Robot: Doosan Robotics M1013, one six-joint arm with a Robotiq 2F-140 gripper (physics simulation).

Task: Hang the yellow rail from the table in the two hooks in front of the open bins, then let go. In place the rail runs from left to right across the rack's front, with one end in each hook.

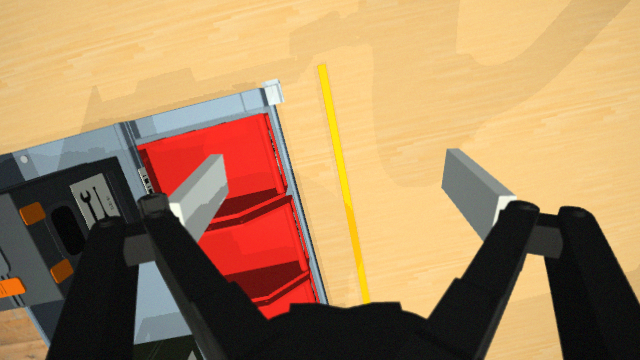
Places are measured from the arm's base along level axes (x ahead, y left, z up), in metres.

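Pixels of known places: gripper, fingertip midpoint: [334,170].
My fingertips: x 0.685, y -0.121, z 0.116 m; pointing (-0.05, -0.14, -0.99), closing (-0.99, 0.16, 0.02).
Observation:
For each thing: its top centre in the pictures, then the offset to it from my fingertips. "pt": a spot on its surface instead. Level surfaces: height alone.
- yellow rail at a spot on its surface: [331,120] pt dx -0.009, dy -0.012, dz -0.203 m
- white hook at a spot on its surface: [273,92] pt dx +0.049, dy -0.058, dz -0.158 m
- grey-blue rack at a spot on its surface: [200,113] pt dx +0.122, dy -0.052, dz -0.129 m
- dark case at a spot on its surface: [42,240] pt dx +0.210, dy +0.010, dz +0.002 m
- wooden table at its surface level: dz -0.213 m
The yellow rail [331,120] lies on the table beside the rack's front edge, apart from it and roughly parallel to it; its near end runs out of sight behind the gripper body. A white hook [273,92] stands at the rack's far front corner, and the rail is not in it. The other hook does not show. The red open bins [235,145] sit in a row behind the front edge, partly covered by the gripper. My gripper [334,170] is wide open and empty, above the rail, with one finger over the bins and the other over the table.
The grey-blue rack [200,113] fills the left side. A dark case [42,240] with orange latches and a wrench label lies on it behind the bins. The wooden table [560,130] extends in front of the rack and past its far side. Arm shadows fall across it.

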